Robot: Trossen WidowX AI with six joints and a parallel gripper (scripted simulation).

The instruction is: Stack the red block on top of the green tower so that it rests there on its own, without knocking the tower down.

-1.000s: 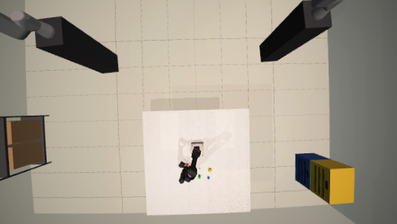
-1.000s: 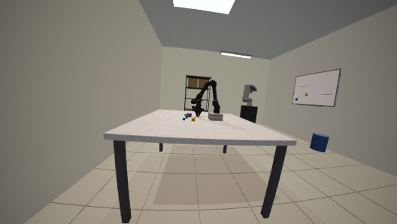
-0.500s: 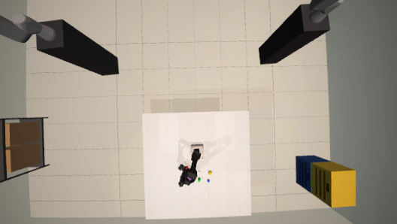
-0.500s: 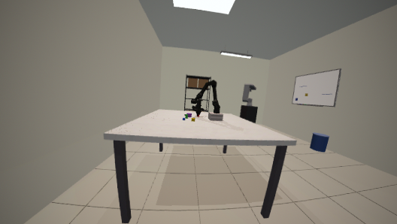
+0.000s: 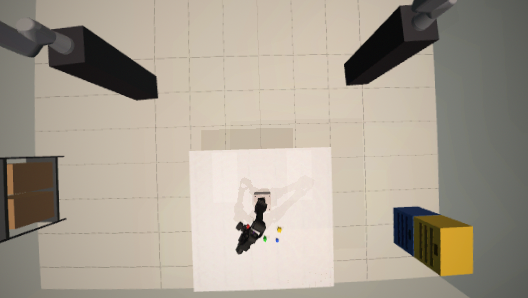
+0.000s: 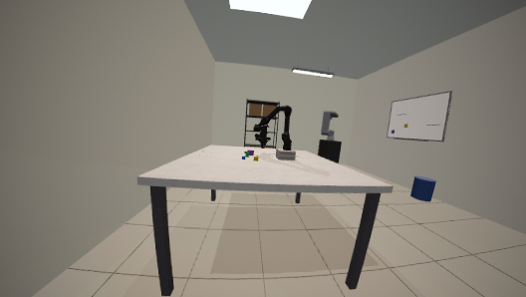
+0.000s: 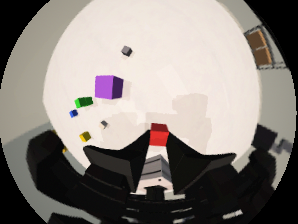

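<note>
Now: the purple block 120 mm ahead of my gripper tip, 50 mm below it and 40 mm to the left of it. From my gripper tip the other things lie so: small grey piece 170 mm ahead, 60 mm below, 40 mm to the right; then red block right at my gripper tip; then yellow block 270 mm to the left, 90 mm ahead, 60 mm below.
</note>
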